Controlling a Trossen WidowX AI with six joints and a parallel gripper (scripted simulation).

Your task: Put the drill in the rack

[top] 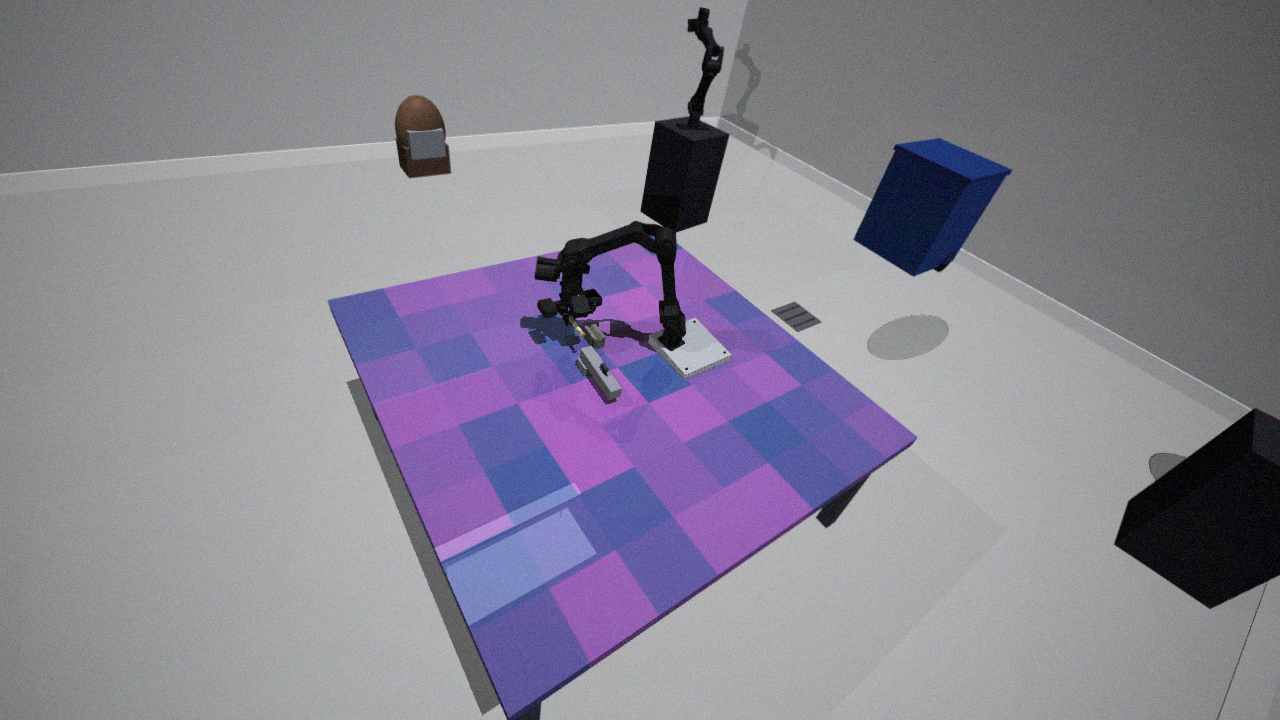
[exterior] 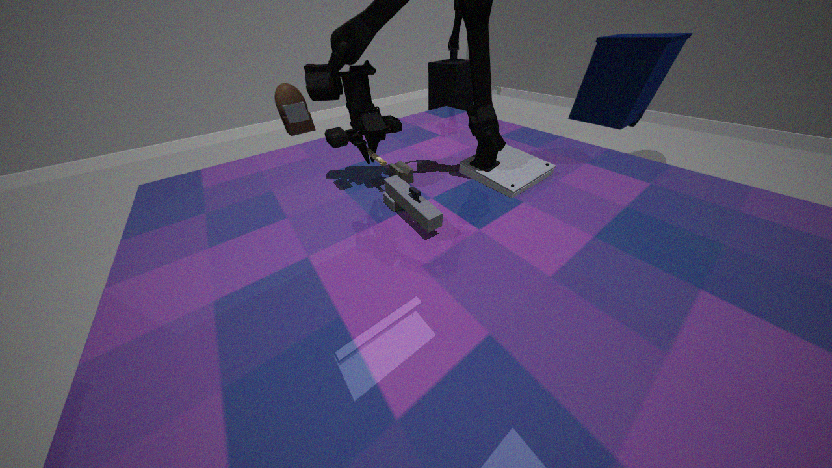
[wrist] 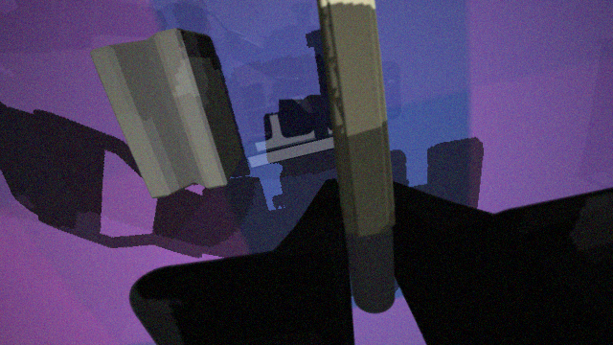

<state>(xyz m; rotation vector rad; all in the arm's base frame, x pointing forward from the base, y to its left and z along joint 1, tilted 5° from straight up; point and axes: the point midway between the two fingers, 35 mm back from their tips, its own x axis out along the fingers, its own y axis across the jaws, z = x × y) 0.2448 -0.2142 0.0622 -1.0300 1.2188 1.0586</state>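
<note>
The drill is 40 mm to the left of my gripper tip, 30 mm above it and 10 mm ahead of it. From my gripper tip the other things lie so: dark key: 220 mm to the left, 40 mm ahead, 10 mm below; then grey block: 200 mm to the left, 40 mm ahead, 20 mm below; then grey rack: 70 mm behind, 50 mm to the left, 40 mm below.
</note>
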